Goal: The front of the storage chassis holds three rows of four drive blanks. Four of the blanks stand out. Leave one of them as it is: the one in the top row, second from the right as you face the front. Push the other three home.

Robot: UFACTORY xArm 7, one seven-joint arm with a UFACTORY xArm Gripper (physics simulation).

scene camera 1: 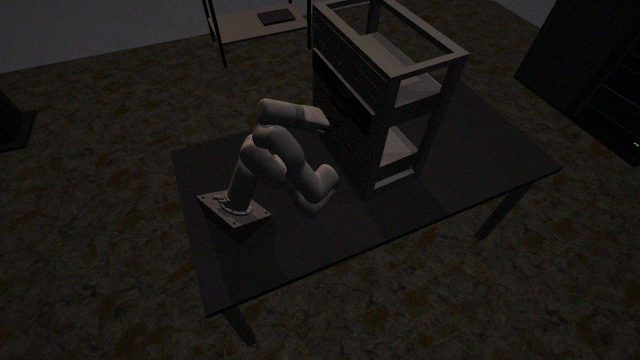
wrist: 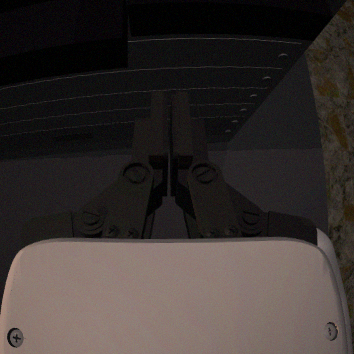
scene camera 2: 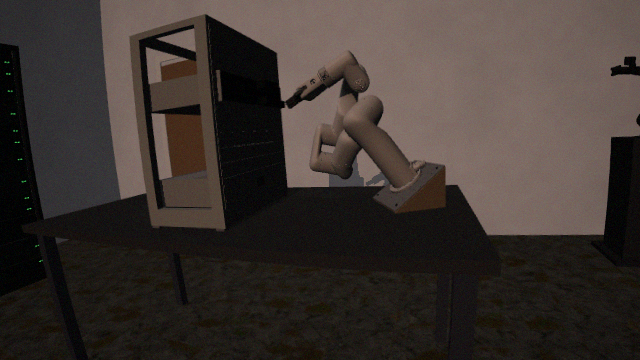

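Pixels of known places: gripper, between the fingertips: [scene camera 1: 339,123] [wrist: 168,113] [scene camera 2: 287,105]; arm's base, origin of its link: [scene camera 1: 235,206] [scene camera 2: 406,181].
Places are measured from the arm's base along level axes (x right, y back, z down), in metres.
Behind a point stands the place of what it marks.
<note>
The storage chassis [scene camera 1: 345,92] {y -0.466, x -0.078, z -0.383 m} [scene camera 2: 250,89] {y -0.466, x -0.204, z -0.347 m} is a black band across the front of the upright rack. In the wrist view its dark underside shows along the top, with a step in its edge: a dark block [wrist: 60,60] {y -0.448, x -0.076, z -0.313 m} at left reaches lower than the part at right. The separate drive blanks are too dark to tell apart, and I cannot tell which stand out. My gripper [scene camera 1: 334,124] {y -0.429, x -0.023, z -0.298 m} [scene camera 2: 289,105] {y -0.429, x -0.023, z -0.298 m} [wrist: 168,113] {y -0.429, x -0.023, z -0.298 m} is shut and empty. It is by the right end of the chassis as one faces the front, near its lower edge; contact cannot be made out.
The rack [scene camera 1: 430,62] {y -0.671, x 0.055, z -0.539 m} [scene camera 2: 215,150] {y -0.457, x -0.410, z -0.158 m} stands on the dark table [scene camera 1: 320,245] {y -0.279, x 0.227, z 0.078 m} [scene camera 2: 350,230] {y -0.103, x -0.327, z 0.077 m}. Flat panels [wrist: 210,77] {y -0.511, x 0.014, z -0.186 m} with thin bright seams lie below the chassis. The arm's wedge base [scene camera 1: 235,220] {y 0.007, x 0.087, z -0.038 m} [scene camera 2: 425,192] {y 0.072, x -0.091, z 0.021 m} is on the same table. A shelf [scene camera 1: 235,30] stands behind.
</note>
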